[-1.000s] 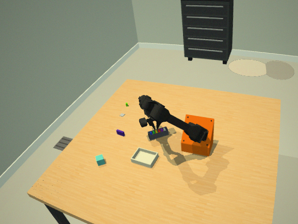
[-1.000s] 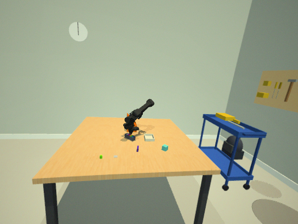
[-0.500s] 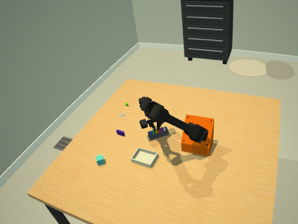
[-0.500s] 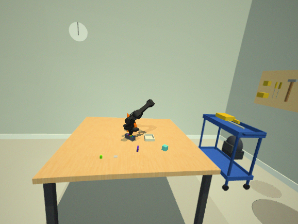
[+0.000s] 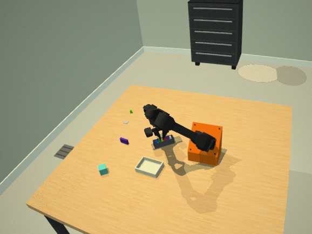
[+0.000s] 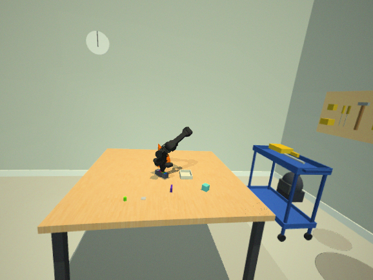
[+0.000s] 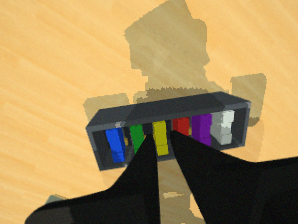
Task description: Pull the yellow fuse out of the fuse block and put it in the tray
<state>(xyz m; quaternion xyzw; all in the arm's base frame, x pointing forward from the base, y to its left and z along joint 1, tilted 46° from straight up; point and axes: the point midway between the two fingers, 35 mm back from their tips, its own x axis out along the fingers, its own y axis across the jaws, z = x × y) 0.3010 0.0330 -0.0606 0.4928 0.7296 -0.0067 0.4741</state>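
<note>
Now: the tray 20 mm behind my gripper tip, 210 mm to the left of it and 40 mm below it. Also, from my gripper tip: yellow fuse 10 mm below.
</note>
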